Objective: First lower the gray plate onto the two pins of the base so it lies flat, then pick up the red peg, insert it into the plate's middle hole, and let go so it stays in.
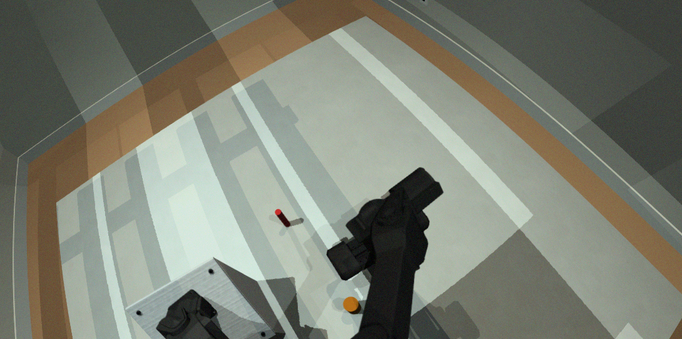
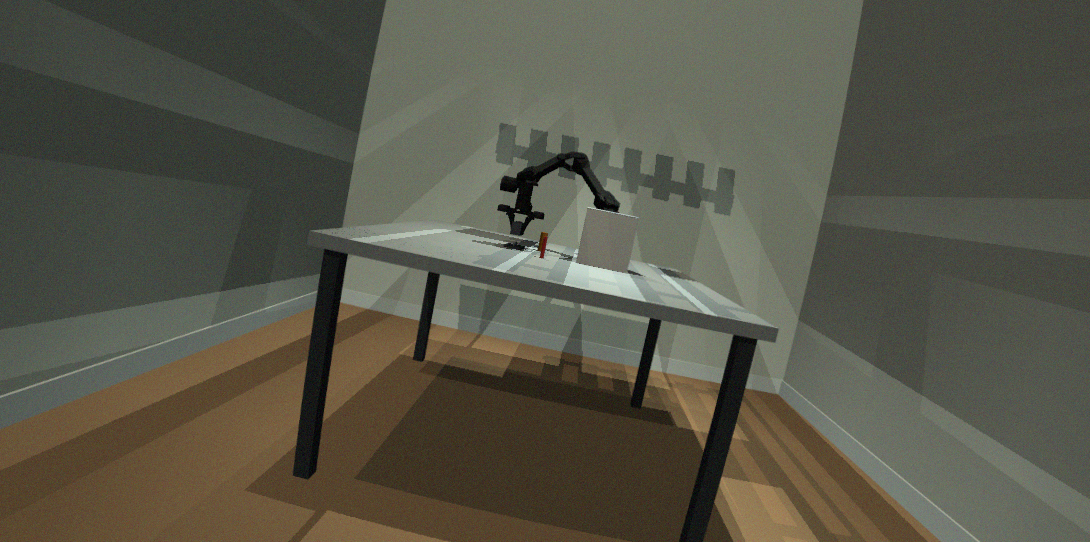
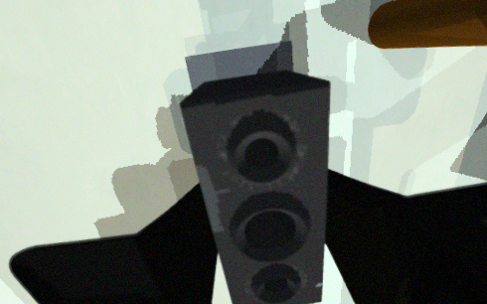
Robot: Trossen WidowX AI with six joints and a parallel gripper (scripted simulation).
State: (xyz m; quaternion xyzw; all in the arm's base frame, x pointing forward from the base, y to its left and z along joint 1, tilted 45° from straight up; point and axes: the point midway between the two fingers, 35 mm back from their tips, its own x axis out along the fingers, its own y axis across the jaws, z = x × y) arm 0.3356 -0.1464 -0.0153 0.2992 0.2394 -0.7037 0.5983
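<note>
Now: gripper tip 5 cm above the base. The rest, counted from my gripper tip: orange cylinder 11 cm behind, 5 cm to the right, 2 cm below; then red peg 20 cm to the left, 11 cm behind, 2 cm below; then gray plate 3 cm above.
</note>
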